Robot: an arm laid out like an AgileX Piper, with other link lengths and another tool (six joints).
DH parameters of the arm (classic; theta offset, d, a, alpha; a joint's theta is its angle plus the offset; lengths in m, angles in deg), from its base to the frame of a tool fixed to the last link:
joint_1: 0 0.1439 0 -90
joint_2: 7.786 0 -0.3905 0
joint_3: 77.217 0 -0.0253 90
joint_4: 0 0.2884 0 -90
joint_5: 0 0 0 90
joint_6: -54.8 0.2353 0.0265 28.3
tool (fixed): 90 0.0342 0 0
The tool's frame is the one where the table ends.
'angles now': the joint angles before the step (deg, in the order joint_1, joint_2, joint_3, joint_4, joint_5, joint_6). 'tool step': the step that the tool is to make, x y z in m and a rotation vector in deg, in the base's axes. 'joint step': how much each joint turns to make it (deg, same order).
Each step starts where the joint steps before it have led.
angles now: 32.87 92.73 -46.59 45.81 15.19 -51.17
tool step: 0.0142 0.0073 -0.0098 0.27 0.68 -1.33
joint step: 0.01 3.05 -1.95 1.60 -0.90 -0.27
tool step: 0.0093 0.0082 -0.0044 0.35 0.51 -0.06
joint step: -0.01 2.04 -1.93 0.97 0.35 -0.53
